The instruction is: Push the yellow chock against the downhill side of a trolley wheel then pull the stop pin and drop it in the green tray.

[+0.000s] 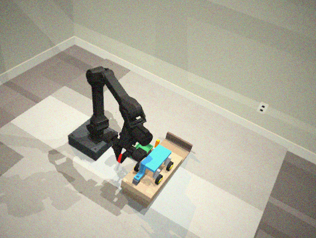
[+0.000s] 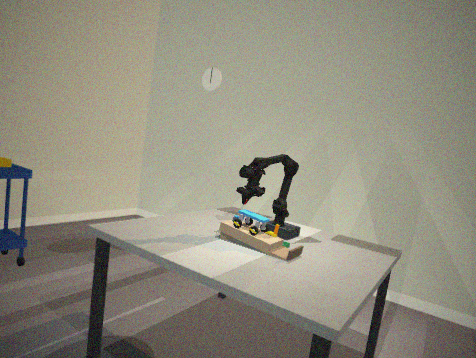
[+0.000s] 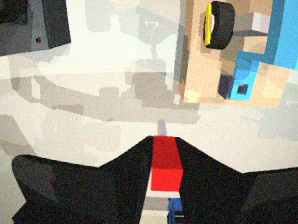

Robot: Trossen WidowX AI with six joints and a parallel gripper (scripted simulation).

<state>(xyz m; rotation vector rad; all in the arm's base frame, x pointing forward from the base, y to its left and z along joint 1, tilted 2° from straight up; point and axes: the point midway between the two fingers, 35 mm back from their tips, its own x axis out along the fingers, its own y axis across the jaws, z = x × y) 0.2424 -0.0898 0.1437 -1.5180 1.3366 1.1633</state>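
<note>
The yellow chock is 10 mm ahead of my gripper tip, 230 mm to the left of it and 100 mm below it. Round my gripper tip: red-headed stop pin right at my gripper tip; then blue-topped trolley 90 mm ahead, 140 mm to the left, 70 mm below; then ramp 80 mm ahead, 150 mm to the left, 130 mm below.
</note>
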